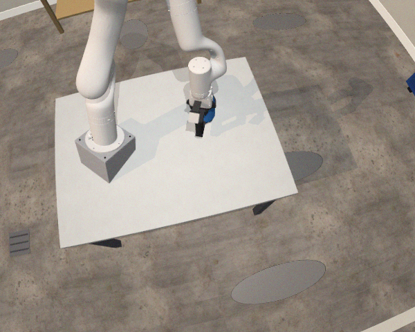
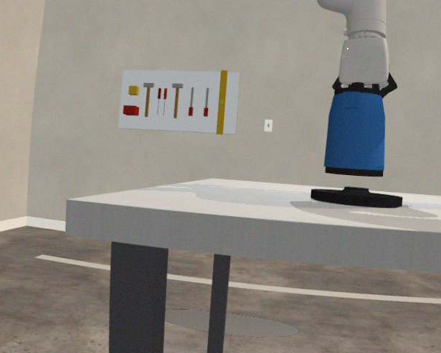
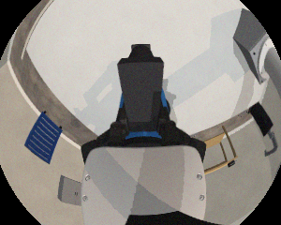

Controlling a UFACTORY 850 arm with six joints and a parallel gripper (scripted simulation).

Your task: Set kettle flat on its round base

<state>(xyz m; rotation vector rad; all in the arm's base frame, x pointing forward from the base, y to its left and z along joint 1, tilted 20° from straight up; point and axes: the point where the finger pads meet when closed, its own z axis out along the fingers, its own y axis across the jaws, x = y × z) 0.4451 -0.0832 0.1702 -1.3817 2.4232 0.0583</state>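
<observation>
Right now the blue kettle is 5 cm below my hand, 3 cm to the left of it and 1 cm ahead of it. Round my hand: black round base 17 cm below, 15 cm to the left, 5 cm ahead.
</observation>
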